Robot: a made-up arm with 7 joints.
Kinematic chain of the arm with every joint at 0, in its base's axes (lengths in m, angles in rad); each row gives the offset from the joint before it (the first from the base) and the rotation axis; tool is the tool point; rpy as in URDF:
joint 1: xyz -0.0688 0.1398 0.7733 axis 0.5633 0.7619 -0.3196
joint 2: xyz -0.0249 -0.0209 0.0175 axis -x
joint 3: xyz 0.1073 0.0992 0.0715 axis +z
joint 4: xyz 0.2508 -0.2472 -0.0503 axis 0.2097 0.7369 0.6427
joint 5: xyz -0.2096 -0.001 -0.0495 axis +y
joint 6: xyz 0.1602 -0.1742 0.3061 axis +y
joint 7: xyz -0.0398 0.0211 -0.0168 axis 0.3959 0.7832 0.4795
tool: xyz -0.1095 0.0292 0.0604 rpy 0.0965 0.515 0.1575
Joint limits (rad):
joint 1: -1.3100..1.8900
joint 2: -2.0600..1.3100
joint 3: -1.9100..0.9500
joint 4: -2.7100..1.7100
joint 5: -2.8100..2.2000
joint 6: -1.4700..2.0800
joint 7: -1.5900..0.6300
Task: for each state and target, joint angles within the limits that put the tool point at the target. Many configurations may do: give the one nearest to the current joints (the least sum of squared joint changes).
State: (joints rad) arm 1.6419 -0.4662 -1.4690 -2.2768 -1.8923 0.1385 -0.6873
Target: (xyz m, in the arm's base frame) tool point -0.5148 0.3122 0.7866
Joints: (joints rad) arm 1.6521 -0.1311 -1.6701 -2.1216 -1.6419 -0.2197 -0.9819
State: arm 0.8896 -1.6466 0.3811 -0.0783 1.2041 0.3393 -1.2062
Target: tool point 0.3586 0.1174 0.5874
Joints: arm 0.4094 -1.7127 0.4582 -0.0317 1.2993 0.1302 -1.3644
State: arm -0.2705 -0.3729 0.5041 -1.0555 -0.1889 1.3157 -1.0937
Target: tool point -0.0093 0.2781 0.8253
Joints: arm -0.0960 -0.5677 0.3645 -1.6457 -0.0945 1.2335 -1.2000
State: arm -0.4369 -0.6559 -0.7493 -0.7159 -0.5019 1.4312 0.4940
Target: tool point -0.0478 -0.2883 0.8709
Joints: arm -0.3574 -1.0802 -0.3787 -0.6710 -0.0699 1.5927 0.6094
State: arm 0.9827 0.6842 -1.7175 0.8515 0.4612 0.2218 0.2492
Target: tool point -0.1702 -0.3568 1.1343
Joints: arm 1.0305 0.4665 -1.5474 1.0685 0.1430 0.3503 0.4145
